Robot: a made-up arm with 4 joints.
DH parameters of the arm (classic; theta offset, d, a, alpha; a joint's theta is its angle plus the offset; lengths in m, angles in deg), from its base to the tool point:
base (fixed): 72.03 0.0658 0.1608 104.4
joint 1: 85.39 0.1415 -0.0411 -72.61
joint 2: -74.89 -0.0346 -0.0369 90
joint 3: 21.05 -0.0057 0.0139 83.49
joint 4: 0 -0.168 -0.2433 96.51
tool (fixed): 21.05 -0.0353 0 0
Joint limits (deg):
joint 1: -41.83..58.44
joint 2: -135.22..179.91
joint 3: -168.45..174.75
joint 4: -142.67..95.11
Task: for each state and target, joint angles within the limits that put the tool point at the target. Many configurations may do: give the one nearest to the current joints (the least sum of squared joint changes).
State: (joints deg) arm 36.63 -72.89 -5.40 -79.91
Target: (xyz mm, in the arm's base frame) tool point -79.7 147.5 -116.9
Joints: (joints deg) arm 56.09 -57.95 7.54 -71.23
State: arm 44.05 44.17 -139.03 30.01
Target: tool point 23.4 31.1 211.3
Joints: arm 51.90 44.68 -156.28 73.68
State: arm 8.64 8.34 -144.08 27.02
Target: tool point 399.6 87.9 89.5
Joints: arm 10.42 -3.69 -157.68 27.14
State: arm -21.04 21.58 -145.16 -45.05
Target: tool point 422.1 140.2 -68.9
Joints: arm -2.30 35.19 -138.04 -54.21
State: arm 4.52 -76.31 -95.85 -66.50
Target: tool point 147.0 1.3 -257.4
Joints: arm -27.29 -32.42 -96.60 -87.90
